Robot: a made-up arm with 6 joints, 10 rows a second.
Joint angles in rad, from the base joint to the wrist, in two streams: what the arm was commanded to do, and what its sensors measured. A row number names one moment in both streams.
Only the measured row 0 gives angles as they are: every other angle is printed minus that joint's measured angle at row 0.
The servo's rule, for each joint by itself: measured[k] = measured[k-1] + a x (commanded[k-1-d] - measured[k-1]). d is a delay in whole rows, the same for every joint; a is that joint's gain. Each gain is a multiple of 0.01, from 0.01 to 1. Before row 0 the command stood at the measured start. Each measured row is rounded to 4 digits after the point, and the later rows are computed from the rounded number. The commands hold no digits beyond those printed.
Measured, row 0: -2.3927, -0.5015, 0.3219, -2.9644, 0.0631, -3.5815
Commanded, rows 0 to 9: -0.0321, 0.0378, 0.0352, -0.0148, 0.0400, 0.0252; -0.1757, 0.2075, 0.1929, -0.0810, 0.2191, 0.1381; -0.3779, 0.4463, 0.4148, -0.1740, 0.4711, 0.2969; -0.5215, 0.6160, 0.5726, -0.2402, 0.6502, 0.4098; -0.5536, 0.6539, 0.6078, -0.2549, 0.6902, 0.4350; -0.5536, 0.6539, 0.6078, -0.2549, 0.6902, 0.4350; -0.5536, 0.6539, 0.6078, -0.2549, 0.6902, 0.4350; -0.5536, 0.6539, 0.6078, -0.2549, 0.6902, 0.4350; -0.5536, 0.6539, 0.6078, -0.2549, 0.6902, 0.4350; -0.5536, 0.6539, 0.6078, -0.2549, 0.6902, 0.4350
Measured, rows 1 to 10: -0.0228, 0.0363, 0.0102, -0.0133, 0.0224, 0.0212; -0.1314, 0.2007, 0.0632, -0.0742, 0.1326, 0.1194; -0.3064, 0.4365, 0.1652, -0.1640, 0.3222, 0.2685; -0.4591, 0.6088, 0.2833, -0.2326, 0.5059, 0.3872; -0.5262, 0.6521, 0.3774, -0.2527, 0.6091, 0.4274; -0.5457, 0.6538, 0.4442, -0.2547, 0.6545, 0.4338; -0.5513, 0.6539, 0.4916, -0.2549, 0.6745, 0.4348; -0.5529, 0.6539, 0.5253, -0.2549, 0.6833, 0.4350; -0.5534, 0.6539, 0.5492, -0.2549, 0.6872, 0.4350; -0.5535, 0.6539, 0.5662, -0.2549, 0.6889, 0.4350
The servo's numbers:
d 0
a 0.71 0.96 0.29 0.90 0.56 0.84

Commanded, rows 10 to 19: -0.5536, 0.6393, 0.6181, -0.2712, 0.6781, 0.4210; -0.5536, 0.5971, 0.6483, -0.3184, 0.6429, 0.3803; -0.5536, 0.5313, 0.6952, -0.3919, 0.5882, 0.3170; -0.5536, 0.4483, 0.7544, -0.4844, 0.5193, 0.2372; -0.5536, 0.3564, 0.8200, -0.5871, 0.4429, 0.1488; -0.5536, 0.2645, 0.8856, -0.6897, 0.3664, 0.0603; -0.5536, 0.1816, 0.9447, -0.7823, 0.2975, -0.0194; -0.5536, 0.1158, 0.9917, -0.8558, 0.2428, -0.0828; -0.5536, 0.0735, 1.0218, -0.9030, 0.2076, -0.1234; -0.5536, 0.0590, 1.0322, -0.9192, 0.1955, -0.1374
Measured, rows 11 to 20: -0.5536, 0.6399, 0.5813, -0.2696, 0.6829, 0.4232; -0.5536, 0.5988, 0.6007, -0.3135, 0.6605, 0.3872; -0.5536, 0.5340, 0.6281, -0.3841, 0.6200, 0.3282; -0.5536, 0.4517, 0.6647, -0.4744, 0.5636, 0.2518; -0.5536, 0.3602, 0.7097, -0.5758, 0.4960, 0.1653; -0.5536, 0.2683, 0.7607, -0.6783, 0.4234, 0.0771; -0.5536, 0.1851, 0.8141, -0.7719, 0.3529, -0.0040; -0.5536, 0.1186, 0.8656, -0.8474, 0.2912, -0.0702; -0.5536, 0.0753, 0.9109, -0.8974, 0.2444, -0.1149; -0.5536, 0.0597, 0.9461, -0.9170, 0.2170, -0.1338
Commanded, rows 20 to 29: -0.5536, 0.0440, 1.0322, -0.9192, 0.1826, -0.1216; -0.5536, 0.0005, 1.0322, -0.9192, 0.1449, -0.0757; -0.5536, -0.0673, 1.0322, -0.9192, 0.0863, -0.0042; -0.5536, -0.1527, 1.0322, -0.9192, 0.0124, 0.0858; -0.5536, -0.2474, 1.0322, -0.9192, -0.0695, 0.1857; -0.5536, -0.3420, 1.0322, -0.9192, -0.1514, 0.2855; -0.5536, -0.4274, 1.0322, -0.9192, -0.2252, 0.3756; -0.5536, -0.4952, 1.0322, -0.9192, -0.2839, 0.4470; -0.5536, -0.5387, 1.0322, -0.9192, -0.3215, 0.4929; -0.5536, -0.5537, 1.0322, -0.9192, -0.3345, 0.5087
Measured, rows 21 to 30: -0.5536, 0.0446, 0.9711, -0.9190, 0.1977, -0.1236; -0.5536, 0.0023, 0.9888, -0.9192, 0.1681, -0.0834; -0.5536, -0.0645, 1.0014, -0.9192, 0.1223, -0.0169; -0.5536, -0.1492, 1.0103, -0.9192, 0.0608, 0.0694; -0.5536, -0.2435, 1.0167, -0.9192, -0.0122, 0.1671; -0.5536, -0.3381, 1.0212, -0.9192, -0.0902, 0.2666; -0.5536, -0.4238, 1.0244, -0.9192, -0.1658, 0.3582; -0.5536, -0.4923, 1.0267, -0.9192, -0.2319, 0.4328; -0.5536, -0.5368, 1.0283, -0.9192, -0.2821, 0.4833; -0.5536, -0.5530, 1.0294, -0.9192, -0.3114, 0.5046
